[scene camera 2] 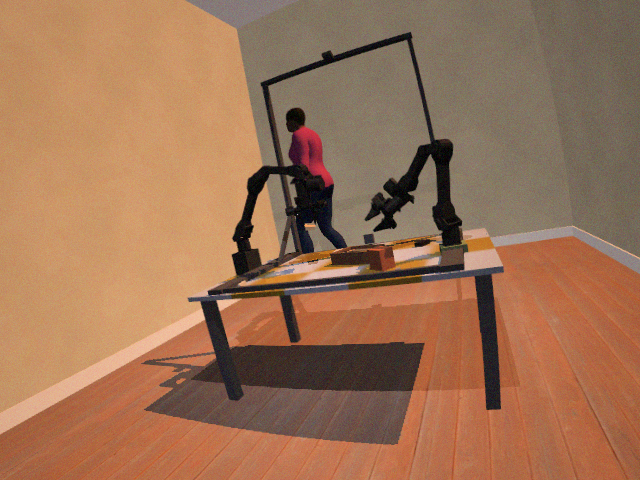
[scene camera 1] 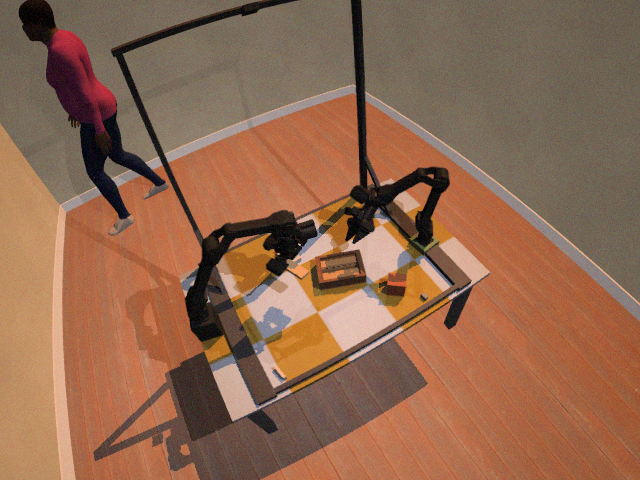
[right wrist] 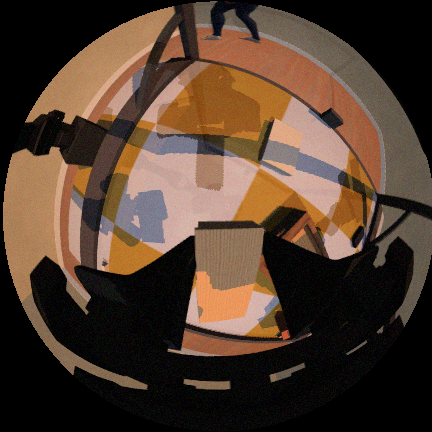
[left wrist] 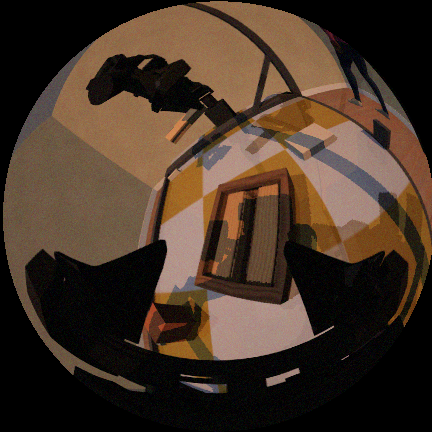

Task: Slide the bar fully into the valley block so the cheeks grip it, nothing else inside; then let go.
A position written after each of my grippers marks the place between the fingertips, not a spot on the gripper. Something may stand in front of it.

My left gripper (scene camera 1: pixel 349 242) is open, holding nothing. My right gripper (scene camera 1: pixel 287 264) holds a wooden bar (right wrist: pixel 227 253), clear of everything else. I also see a valley block (left wrist: pixel 278 292).
My left gripper shows as well in scene camera 2 (scene camera 2: pixel 369 226) and in the left wrist view (left wrist: pixel 227 247). My right gripper shows as well in the right wrist view (right wrist: pixel 229 239) and in the left wrist view (left wrist: pixel 197 110). The valley block also shows in the right wrist view (right wrist: pixel 296 219).
